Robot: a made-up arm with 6 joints.
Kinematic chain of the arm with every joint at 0, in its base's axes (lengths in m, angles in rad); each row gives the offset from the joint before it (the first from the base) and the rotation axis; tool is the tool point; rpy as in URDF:
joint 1: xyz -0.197 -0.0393 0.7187 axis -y
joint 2: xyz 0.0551 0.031 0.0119 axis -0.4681 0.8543 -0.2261
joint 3: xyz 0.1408 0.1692 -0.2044 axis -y
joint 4: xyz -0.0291 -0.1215 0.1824 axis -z
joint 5: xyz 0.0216 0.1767 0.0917 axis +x
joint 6: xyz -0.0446 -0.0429 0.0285 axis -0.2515 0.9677 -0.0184
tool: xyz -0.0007 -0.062 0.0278 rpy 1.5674 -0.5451 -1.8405
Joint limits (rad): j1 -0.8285..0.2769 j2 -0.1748..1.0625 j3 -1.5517..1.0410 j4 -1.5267..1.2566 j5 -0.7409..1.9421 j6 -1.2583..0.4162
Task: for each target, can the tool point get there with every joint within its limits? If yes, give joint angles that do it. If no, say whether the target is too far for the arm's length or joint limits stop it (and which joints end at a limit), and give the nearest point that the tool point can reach.
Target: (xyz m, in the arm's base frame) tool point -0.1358 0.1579 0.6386
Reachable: yes | joints -0.2624 0.1372 0.2451 -0.0928 1.5313 -0.5031
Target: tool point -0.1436 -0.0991 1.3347
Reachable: no: joint limits stop it (at a limit: joint 1, joint 2, joint 4, joint 5) | nearest point -0.0565 0.0151 1.0247 | short by 0.342 m
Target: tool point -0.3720 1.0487 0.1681
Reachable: no: too far | nearest point -0.0790 0.2455 0.3109 | short by 0.867 m
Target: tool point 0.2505 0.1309 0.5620
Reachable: yes | joints -0.4109 -0.0417 -1.0007 0.3403 -0.1989 -0.1232
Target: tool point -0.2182 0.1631 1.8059
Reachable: no: too far | nearest point -0.0350 0.0880 1.0321 | short by 0.799 m
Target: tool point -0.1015 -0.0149 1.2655
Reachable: no: joint limits stop it (at a limit: joint 1, joint 2, joint 4, joint 5) | nearest point -0.0423 0.0214 1.0301 | short by 0.245 m
